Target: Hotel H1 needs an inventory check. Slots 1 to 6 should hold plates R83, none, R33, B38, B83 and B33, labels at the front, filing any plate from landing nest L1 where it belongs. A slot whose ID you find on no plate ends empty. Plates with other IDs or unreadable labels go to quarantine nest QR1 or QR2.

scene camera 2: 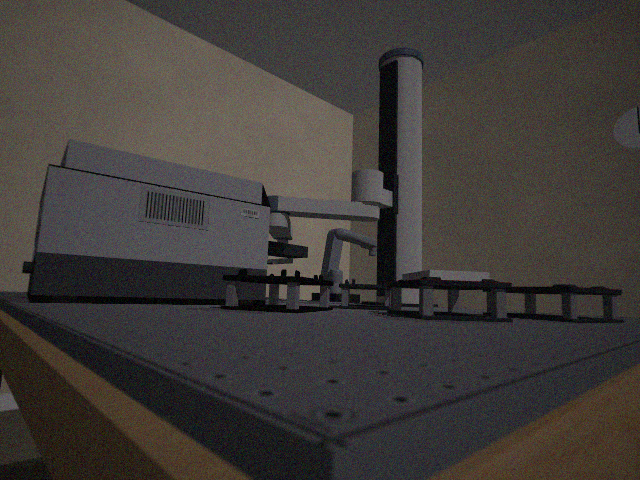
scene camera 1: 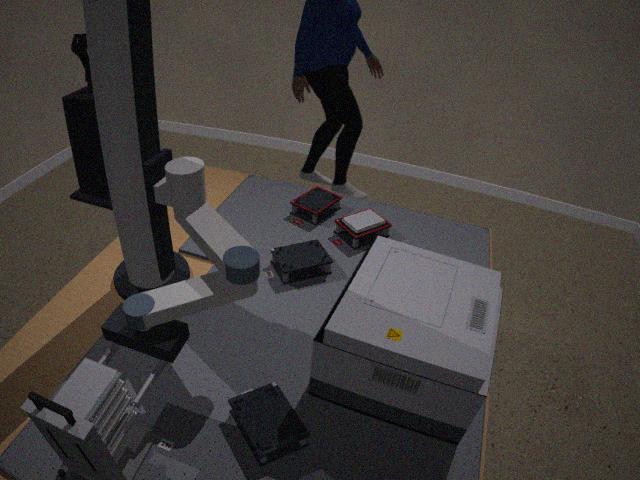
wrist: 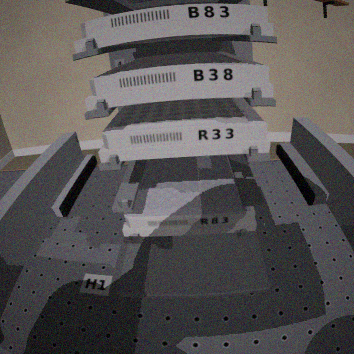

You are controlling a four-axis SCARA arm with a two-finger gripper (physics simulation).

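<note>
Hotel H1 (scene camera 1: 85,379) stands at the lower left in scene camera 1; its tag (wrist: 96,284) shows in the wrist view. There, from the top down, are plate B83 (wrist: 175,22), plate B38 (wrist: 182,86), plate R33 (wrist: 185,141) and, after a gap, plate R83 (wrist: 187,225) at the bottom, all labels facing me. A dark edge shows above B83; what is in slot 6 is hidden. My gripper (wrist: 183,137) (scene camera 1: 119,379) is open and empty, fingers either side of the lower stack. A white plate (scene camera 1: 363,221) (scene camera 2: 454,275) lies on one red-rimmed quarantine nest; its label is unreadable here.
Another red-rimmed nest (scene camera 1: 316,200) holds no visible plate. Two black nests (scene camera 1: 302,258) (scene camera 1: 268,421) stand on the deck; their tags are unreadable. A large grey instrument (scene camera 1: 408,304) (scene camera 2: 155,227) stands at the right. The arm's column (scene camera 1: 121,139) (scene camera 2: 408,155) rises behind. A person (scene camera 1: 330,67) stands beyond the table.
</note>
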